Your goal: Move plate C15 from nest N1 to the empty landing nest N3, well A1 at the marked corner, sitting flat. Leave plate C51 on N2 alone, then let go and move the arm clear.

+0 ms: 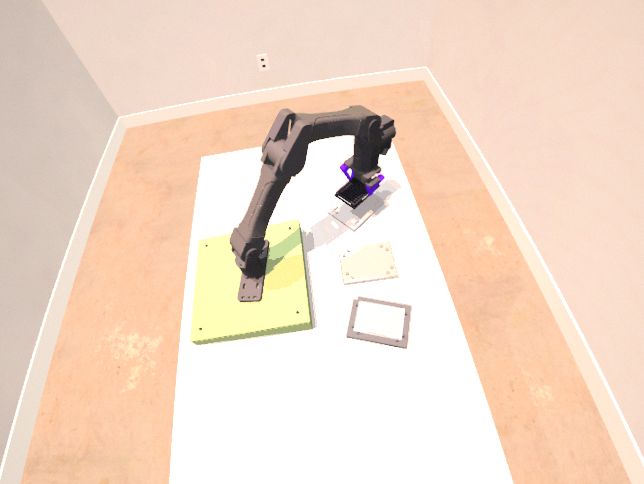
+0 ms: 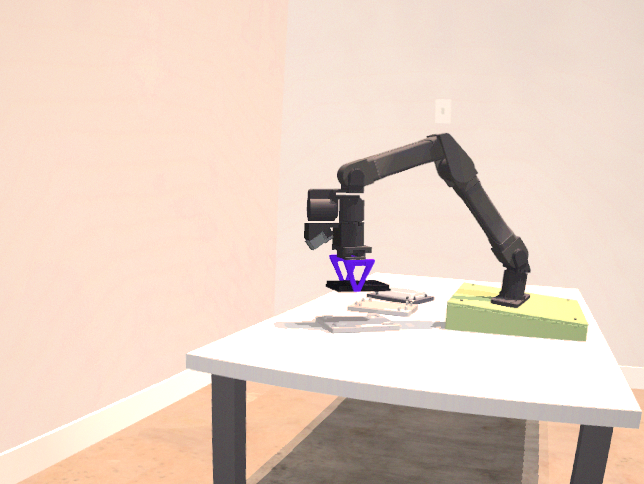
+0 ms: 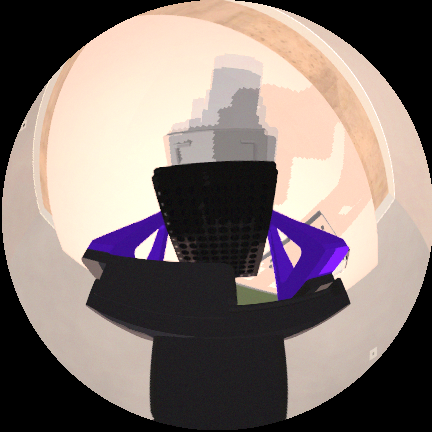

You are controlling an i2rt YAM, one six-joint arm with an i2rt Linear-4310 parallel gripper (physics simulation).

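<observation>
The black plate (image 1: 351,194) (image 2: 373,285) (image 3: 215,195), taken as C15, is held roughly level between the purple fingers of my gripper (image 1: 359,188) (image 2: 350,285) (image 3: 217,214), which is shut on its sides. It hangs above the pale far nest (image 1: 341,219) (image 2: 364,327) (image 3: 195,145), taken as N1, with a gap below it. A cream nest (image 1: 368,262) (image 2: 385,308) with corner posts lies in the middle of the row. A grey-framed nest (image 1: 352,322) (image 2: 424,299) with a white inner area (image 1: 381,319) lies at the other end. Nest labels, plate C51 and the A1 marks are not readable.
The arm's base stands on a yellow-green block (image 1: 223,317) (image 2: 515,325) beside the row of nests. The white table (image 1: 312,405) (image 2: 416,364) carries the block and nests. The arm's shadow falls across the far nest.
</observation>
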